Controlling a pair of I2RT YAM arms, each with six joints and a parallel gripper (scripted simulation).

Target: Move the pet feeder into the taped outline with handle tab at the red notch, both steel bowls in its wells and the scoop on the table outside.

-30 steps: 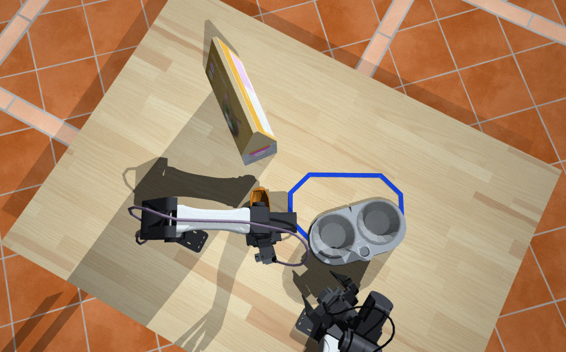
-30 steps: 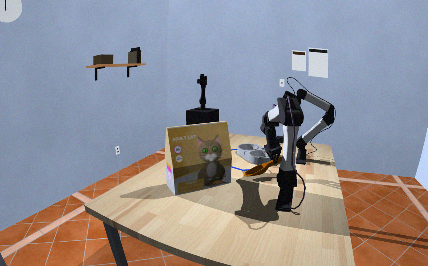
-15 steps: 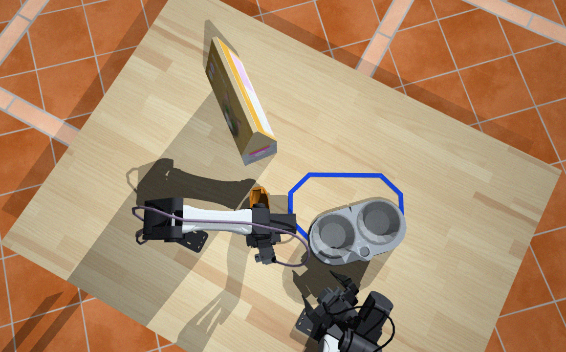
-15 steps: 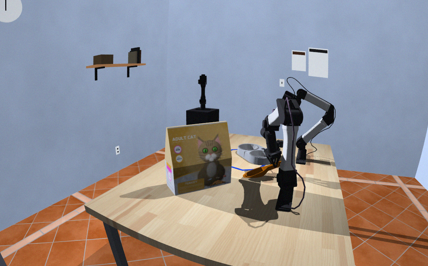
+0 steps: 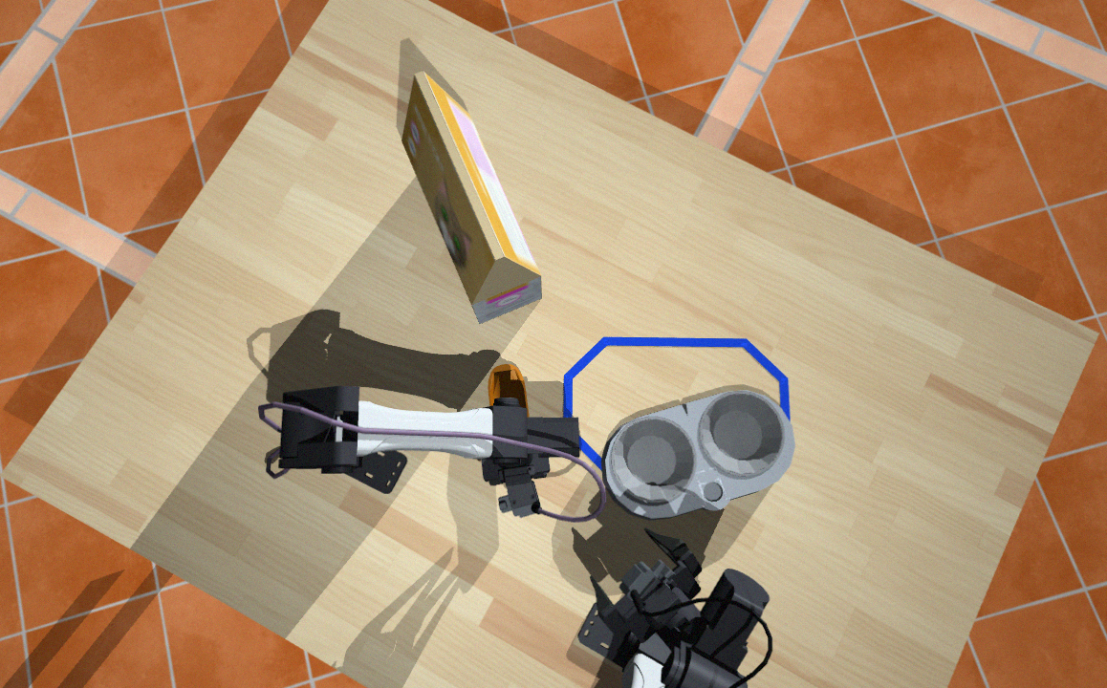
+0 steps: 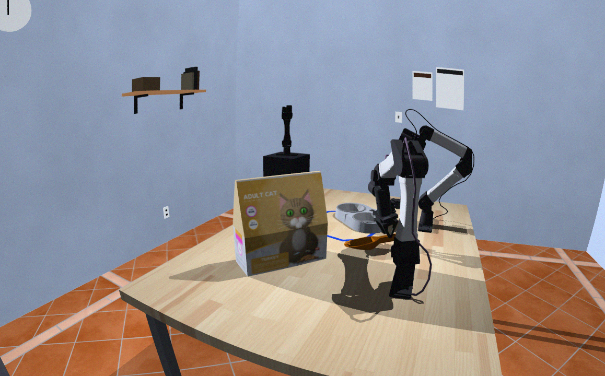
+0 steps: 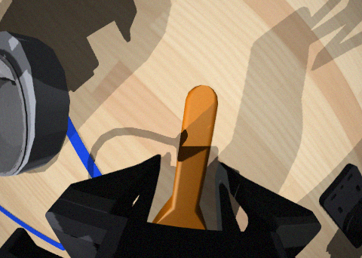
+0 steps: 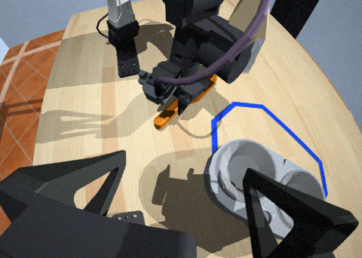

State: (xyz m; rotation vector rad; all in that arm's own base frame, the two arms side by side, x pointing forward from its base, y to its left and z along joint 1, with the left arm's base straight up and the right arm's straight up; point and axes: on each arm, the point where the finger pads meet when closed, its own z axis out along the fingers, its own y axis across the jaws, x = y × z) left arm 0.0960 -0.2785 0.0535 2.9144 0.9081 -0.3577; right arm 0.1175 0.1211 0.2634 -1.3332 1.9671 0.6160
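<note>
The orange scoop lies 6 cm to the left of my left hand, 6 cm ahead of it and 3 cm below it. The rest, counted from my left hand: cat food box: 31 cm ahead, 30 cm to the left, 9 cm above; grey pet feeder: 24 cm to the right, 18 cm ahead, 4 cm below; blue taped outline: 24 cm ahead, 16 cm to the right, 5 cm below.
Right now my right hand is 20 cm short of the grey pet feeder, 5 cm to the left of it and 25 cm above it. Round my right hand: cat food box 33 cm ahead, 49 cm to the left, 12 cm below; blue taped outline 26 cm ahead, 3 cm to the left, 26 cm below; orange scoop 8 cm ahead, 25 cm to the left, 24 cm below.
</note>
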